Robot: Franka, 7 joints.
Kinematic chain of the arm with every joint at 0, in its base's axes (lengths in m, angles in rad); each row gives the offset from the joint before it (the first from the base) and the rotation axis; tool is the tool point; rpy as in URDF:
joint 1: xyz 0 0 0.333 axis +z
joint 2: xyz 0 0 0 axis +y
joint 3: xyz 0 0 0.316 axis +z
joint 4: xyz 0.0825 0 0 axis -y
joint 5: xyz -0.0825 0 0.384 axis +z
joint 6: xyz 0 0 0 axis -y
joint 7: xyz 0.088 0 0 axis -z
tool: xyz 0 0 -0.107 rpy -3.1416 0 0
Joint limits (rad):
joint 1: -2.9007..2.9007
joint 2: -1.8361..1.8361
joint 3: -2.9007..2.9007
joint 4: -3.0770..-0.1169
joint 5: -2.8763..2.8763
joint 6: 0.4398..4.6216
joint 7: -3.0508..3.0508
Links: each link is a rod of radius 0.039 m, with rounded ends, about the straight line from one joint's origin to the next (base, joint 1, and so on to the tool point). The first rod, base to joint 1, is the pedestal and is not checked.
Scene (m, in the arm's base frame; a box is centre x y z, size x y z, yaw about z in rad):
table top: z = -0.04
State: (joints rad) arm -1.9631 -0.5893 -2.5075 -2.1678 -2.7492 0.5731 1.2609
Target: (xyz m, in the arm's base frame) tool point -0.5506 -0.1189 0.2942
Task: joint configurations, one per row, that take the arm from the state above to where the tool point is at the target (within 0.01 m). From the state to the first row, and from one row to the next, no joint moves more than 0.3 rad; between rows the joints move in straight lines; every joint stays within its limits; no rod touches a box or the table.
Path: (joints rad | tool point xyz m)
1: -1.7240 -0.6468 -2.3978 -2.1935 -2.7746 0.6489 1.2609 | -0.2190 0.5220 0.3194
2: -1.4848 -0.7044 -2.2881 -2.2191 -2.8000 0.7248 1.2609 | -0.3831 0.4170 0.3008
3: -1.2457 -0.7619 -2.1784 -2.2448 -2.8255 0.8006 1.2609 | -0.5015 0.2613 0.2900
4: -1.0065 -0.8194 -2.0687 -2.2705 -2.8509 0.8764 1.2609 | -0.5595 0.0747 0.2877
5: -0.7674 -0.8769 -1.9590 -2.2962 -2.8763 0.9522 1.2609 | -0.5506 -0.1189 0.2942

